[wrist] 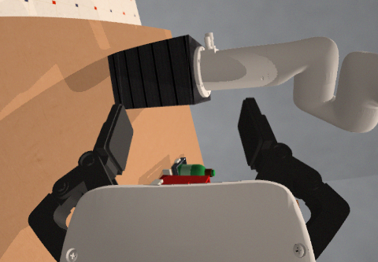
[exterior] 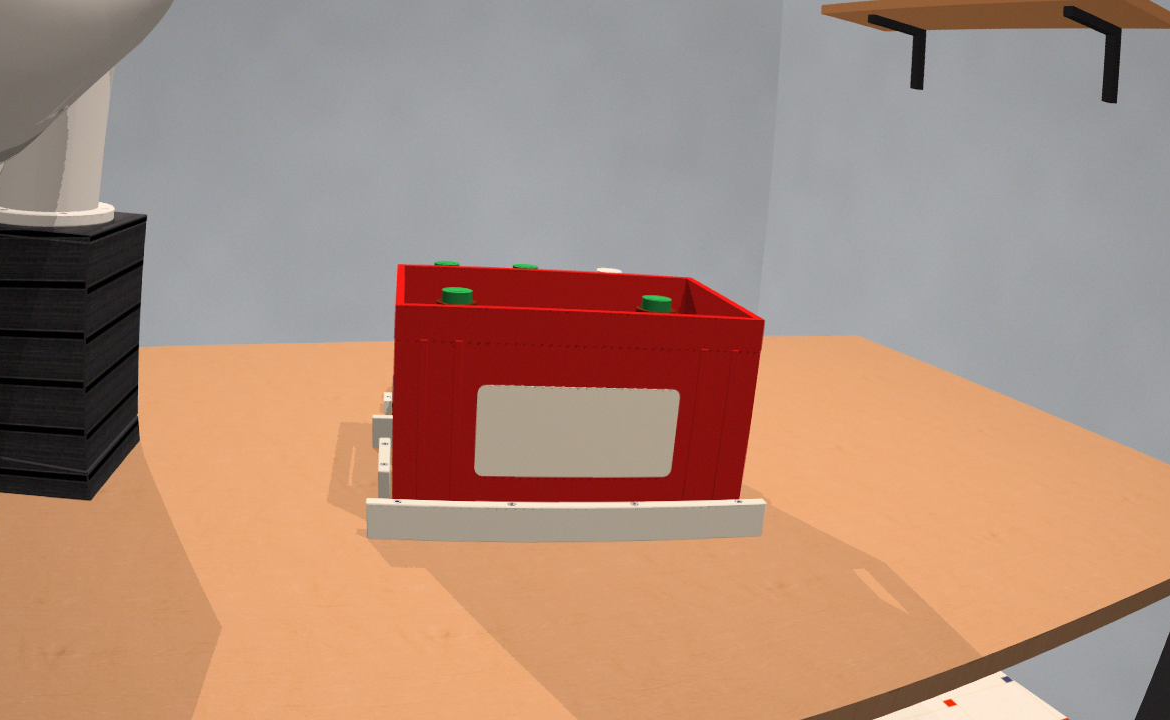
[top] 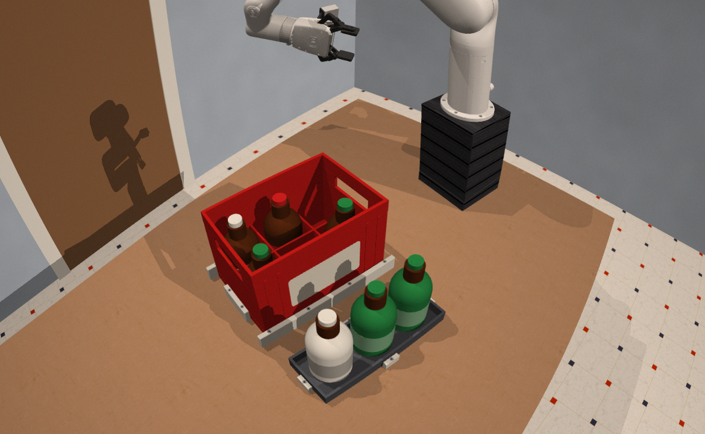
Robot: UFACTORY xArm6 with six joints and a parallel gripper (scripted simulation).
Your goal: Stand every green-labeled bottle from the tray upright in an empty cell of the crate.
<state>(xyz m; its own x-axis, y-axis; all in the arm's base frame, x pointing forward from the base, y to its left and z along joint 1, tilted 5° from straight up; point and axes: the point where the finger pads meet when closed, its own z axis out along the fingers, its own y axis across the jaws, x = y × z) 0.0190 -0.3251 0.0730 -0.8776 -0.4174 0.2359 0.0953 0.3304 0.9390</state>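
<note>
The white-labeled bottle lies 540 mm ahead of my hand, 450 mm to the left of it and 210 mm below it. Round my hand: dark tray (460 mm ahead, 460 mm to the left, 280 mm below); then green bottle (370 mm ahead, 470 mm to the left, 210 mm below); then crate (430 mm ahead, 250 mm to the left, 210 mm below).
</note>
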